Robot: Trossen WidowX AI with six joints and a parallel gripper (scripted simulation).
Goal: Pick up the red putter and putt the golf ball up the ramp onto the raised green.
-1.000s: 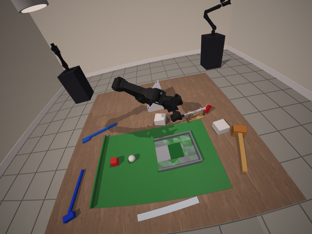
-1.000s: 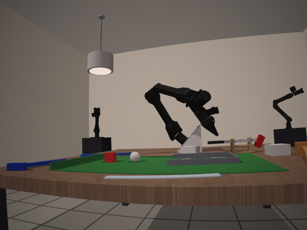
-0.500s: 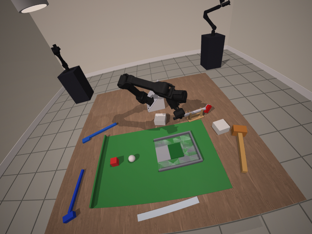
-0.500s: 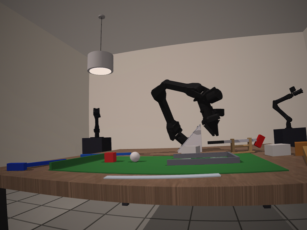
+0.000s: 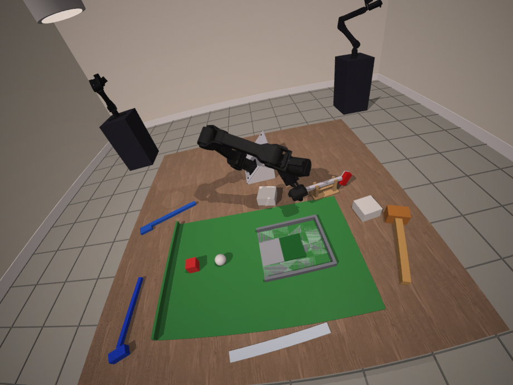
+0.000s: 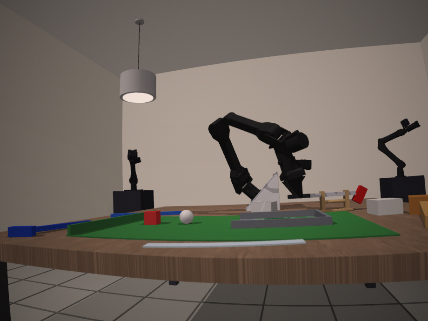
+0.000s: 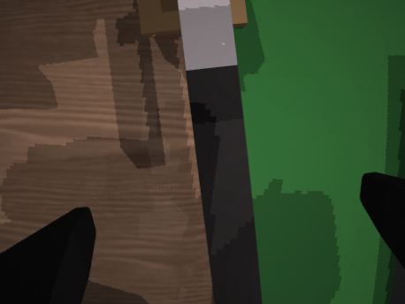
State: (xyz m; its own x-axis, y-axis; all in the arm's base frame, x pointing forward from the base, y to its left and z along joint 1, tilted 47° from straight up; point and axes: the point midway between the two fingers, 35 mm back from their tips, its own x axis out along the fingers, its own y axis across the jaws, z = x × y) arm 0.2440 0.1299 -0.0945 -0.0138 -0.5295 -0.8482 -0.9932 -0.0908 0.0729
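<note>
Right now the red putter is 11 cm to the left of my gripper tip and 2 cm behind it. Also, from my gripper tip: mat 24 cm ahead, 21 cm to the right, 6 cm below; white golf ball 35 cm to the right, 22 cm ahead, 3 cm below; wooden stand 13 cm to the left, 2 cm below, 2 cm behind.
</note>
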